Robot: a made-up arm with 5 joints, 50 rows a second.
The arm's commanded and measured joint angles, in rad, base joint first. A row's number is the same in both.
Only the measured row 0 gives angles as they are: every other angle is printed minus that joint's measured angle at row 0.
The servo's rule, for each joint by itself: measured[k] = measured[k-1] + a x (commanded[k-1-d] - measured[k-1]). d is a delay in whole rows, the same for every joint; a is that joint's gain. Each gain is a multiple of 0.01, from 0.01 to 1. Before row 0 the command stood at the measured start. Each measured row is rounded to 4 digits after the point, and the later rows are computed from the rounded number. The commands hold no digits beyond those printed.
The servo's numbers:
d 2
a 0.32 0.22 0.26 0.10 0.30
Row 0, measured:
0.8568, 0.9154, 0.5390, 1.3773, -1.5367
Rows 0 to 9, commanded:
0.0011, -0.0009, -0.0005, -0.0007, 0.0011
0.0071, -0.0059, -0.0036, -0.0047, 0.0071
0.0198, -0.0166, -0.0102, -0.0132, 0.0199
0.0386, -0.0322, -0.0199, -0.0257, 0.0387
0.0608, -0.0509, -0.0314, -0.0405, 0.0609
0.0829, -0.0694, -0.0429, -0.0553, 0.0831
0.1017, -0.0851, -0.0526, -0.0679, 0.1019
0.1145, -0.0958, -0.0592, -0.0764, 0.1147
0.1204, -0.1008, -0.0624, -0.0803, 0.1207
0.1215, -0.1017, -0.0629, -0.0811, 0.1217
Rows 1 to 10, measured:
0.0000, 0.0000, 0.0000, 0.0000, 0.0000
0.0000, 0.0000, 0.0000, 0.0000, 0.0000
0.0004, -0.0002, -0.0001, -0.0001, 0.0003
0.0025, -0.0015, -0.0010, -0.0006, 0.0023
0.0080, -0.0048, -0.0034, -0.0019, 0.0076
0.0178, -0.0108, -0.0077, -0.0043, 0.0169
0.0316, -0.0196, -0.0139, -0.0079, 0.0301
0.0480, -0.0306, -0.0214, -0.0126, 0.0460
0.0652, -0.0426, -0.0295, -0.0181, 0.0628
0.0810, -0.0543, -0.0372, -0.0239, 0.0784

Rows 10 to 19, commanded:
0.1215, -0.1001, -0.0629, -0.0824, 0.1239
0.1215, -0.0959, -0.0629, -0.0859, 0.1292
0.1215, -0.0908, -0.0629, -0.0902, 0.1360
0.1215, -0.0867, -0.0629, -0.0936, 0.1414
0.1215, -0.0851, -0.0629, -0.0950, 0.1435
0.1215, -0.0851, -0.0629, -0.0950, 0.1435
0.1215, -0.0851, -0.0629, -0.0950, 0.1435
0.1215, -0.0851, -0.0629, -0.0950, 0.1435
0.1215, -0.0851, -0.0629, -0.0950, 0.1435
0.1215, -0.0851, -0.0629, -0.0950, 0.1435
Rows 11 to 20, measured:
0.0936, -0.0645, -0.0438, -0.0295, 0.0911
0.1025, -0.0727, -0.0488, -0.0347, 0.1003
0.1086, -0.0787, -0.0525, -0.0395, 0.1074
0.1127, -0.0825, -0.0552, -0.0441, 0.1139
0.1155, -0.0843, -0.0572, -0.0487, 0.1205
0.1174, -0.0848, -0.0587, -0.0532, 0.1268
0.1187, -0.0849, -0.0598, -0.0574, 0.1318
0.1196, -0.0849, -0.0606, -0.0612, 0.1353
0.1202, -0.0849, -0.0612, -0.0646, 0.1378
0.1206, -0.0849, -0.0616, -0.0676, 0.1395

